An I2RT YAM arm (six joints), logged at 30 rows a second.
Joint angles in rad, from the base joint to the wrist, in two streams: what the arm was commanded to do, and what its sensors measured. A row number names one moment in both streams.
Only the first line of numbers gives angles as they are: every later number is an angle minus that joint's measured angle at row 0.
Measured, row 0:
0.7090, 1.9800, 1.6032, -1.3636, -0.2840, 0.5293
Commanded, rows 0 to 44:
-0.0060, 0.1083, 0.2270, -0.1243, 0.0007, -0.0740
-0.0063, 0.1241, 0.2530, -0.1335, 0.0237, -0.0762
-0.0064, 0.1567, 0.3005, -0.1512, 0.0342, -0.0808
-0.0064, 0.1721, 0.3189, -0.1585, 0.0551, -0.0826
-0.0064, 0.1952, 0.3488, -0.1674, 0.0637, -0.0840
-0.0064, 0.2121, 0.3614, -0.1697, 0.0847, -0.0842
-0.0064, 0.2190, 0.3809, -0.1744, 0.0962, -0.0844
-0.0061, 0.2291, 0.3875, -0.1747, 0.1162, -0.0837
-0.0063, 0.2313, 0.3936, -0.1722, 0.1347, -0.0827
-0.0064, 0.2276, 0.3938, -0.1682, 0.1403, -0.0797
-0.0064, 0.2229, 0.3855, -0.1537, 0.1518, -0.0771
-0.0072, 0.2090, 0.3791, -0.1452, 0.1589, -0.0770
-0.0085, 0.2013, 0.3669, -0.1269, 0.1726, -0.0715
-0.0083, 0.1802, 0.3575, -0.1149, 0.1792, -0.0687
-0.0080, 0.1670, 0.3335, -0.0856, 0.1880, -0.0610
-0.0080, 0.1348, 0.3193, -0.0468, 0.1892, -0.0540
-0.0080, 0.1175, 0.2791, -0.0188, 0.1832, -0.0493
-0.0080, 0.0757, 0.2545, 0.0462, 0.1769, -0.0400
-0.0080, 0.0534, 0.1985, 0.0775, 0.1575, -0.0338
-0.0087, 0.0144, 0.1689, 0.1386, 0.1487, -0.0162
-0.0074, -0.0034, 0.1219, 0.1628, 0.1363, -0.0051
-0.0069, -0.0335, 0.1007, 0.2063, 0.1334, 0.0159
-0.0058, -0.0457, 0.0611, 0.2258, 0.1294, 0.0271
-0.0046, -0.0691, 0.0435, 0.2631, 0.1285, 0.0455
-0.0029, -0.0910, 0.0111, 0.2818, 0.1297, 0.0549
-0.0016, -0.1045, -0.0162, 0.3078, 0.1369, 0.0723
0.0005, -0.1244, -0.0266, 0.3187, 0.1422, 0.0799
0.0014, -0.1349, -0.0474, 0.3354, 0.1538, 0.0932
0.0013, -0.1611, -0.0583, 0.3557, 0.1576, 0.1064
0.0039, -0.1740, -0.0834, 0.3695, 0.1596, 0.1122
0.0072, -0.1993, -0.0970, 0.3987, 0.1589, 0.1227
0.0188, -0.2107, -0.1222, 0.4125, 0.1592, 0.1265
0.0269, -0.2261, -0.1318, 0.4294, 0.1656, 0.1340
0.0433, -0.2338, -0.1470, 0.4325, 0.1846, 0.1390
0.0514, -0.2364, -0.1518, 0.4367, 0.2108, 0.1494
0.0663, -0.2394, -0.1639, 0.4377, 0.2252, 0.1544
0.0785, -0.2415, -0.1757, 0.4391, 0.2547, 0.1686
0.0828, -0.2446, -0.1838, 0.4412, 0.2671, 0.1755
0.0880, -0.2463, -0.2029, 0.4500, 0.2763, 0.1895
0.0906, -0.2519, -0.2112, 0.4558, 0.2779, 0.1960
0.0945, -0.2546, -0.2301, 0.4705, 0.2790, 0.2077
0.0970, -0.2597, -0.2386, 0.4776, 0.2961, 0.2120
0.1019, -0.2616, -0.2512, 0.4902, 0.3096, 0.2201
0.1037, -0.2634, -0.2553, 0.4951, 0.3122, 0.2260
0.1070, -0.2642, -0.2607, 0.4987, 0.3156, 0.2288
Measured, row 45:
0.1018, -0.2067, -0.2419, 0.4441, 0.2506, 0.1820
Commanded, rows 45 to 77:
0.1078, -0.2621, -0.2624, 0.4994, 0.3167, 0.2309
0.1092, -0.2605, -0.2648, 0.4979, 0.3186, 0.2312
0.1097, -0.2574, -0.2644, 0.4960, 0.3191, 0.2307
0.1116, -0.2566, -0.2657, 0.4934, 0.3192, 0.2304
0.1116, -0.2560, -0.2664, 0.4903, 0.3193, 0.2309
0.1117, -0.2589, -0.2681, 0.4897, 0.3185, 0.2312
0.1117, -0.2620, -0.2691, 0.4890, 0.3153, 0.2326
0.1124, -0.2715, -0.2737, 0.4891, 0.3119, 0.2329
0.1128, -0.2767, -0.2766, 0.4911, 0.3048, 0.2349
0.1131, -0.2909, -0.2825, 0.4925, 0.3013, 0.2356
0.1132, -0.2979, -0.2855, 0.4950, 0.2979, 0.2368
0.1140, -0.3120, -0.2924, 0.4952, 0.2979, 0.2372
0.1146, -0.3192, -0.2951, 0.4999, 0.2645, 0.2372
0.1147, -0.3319, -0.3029, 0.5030, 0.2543, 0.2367
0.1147, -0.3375, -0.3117, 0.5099, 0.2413, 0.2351
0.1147, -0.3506, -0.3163, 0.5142, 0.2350, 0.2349
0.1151, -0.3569, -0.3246, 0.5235, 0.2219, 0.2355
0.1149, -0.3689, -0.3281, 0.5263, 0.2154, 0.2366
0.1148, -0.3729, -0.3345, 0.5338, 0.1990, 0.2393
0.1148, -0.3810, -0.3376, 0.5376, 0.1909, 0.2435
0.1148, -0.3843, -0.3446, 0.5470, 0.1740, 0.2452
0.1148, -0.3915, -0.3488, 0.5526, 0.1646, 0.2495
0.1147, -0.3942, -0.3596, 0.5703, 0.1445, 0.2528
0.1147, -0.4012, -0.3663, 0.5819, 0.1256, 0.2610
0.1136, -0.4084, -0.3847, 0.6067, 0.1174, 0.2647
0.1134, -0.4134, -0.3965, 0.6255, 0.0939, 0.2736
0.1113, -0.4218, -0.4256, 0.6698, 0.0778, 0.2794
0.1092, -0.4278, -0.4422, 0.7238, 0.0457, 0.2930
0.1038, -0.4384, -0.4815, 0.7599, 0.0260, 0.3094
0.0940, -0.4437, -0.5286, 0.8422, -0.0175, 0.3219
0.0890, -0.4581, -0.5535, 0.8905, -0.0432, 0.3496
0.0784, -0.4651, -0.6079, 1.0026, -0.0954, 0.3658
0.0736, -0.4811, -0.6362, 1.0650, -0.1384, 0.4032
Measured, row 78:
0.0980, -0.4127, -0.5322, 0.7489, 0.0404, 0.2964
